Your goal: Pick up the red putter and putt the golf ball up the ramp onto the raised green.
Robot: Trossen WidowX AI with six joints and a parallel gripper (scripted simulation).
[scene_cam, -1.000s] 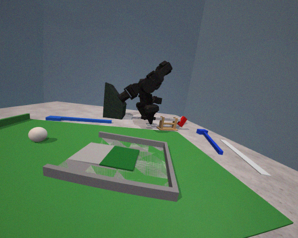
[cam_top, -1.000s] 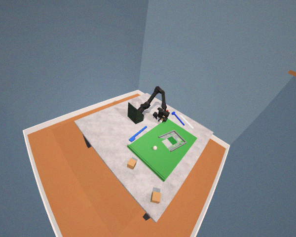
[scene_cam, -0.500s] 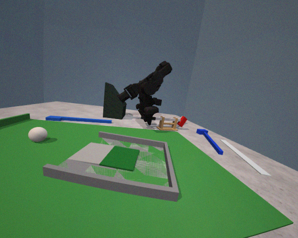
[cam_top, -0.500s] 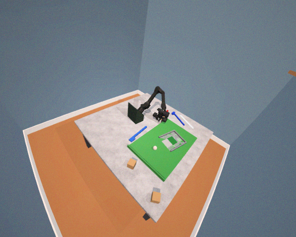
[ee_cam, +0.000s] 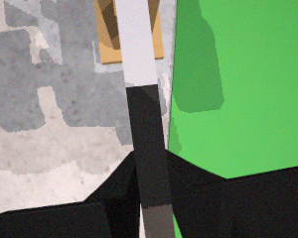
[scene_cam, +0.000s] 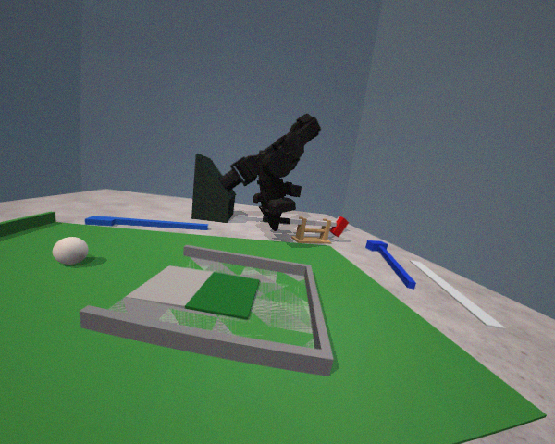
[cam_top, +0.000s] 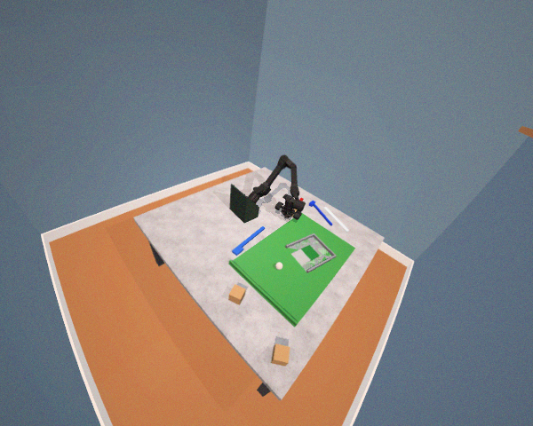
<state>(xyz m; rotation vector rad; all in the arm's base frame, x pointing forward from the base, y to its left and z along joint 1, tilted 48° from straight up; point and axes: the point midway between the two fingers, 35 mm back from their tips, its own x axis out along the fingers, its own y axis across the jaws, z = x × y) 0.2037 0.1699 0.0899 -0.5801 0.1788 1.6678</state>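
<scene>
Now: gripper tip 4 cm past the red putter, 11 cm to the right of it and 3 cm below it. Round my gripper tip: wooden stand (4 cm behind, 13 cm to the left); then blue putter (9 cm ahead, 31 cm to the left, 2 cm below); then white stick (21 cm ahead, 38 cm to the left, 3 cm below).
</scene>
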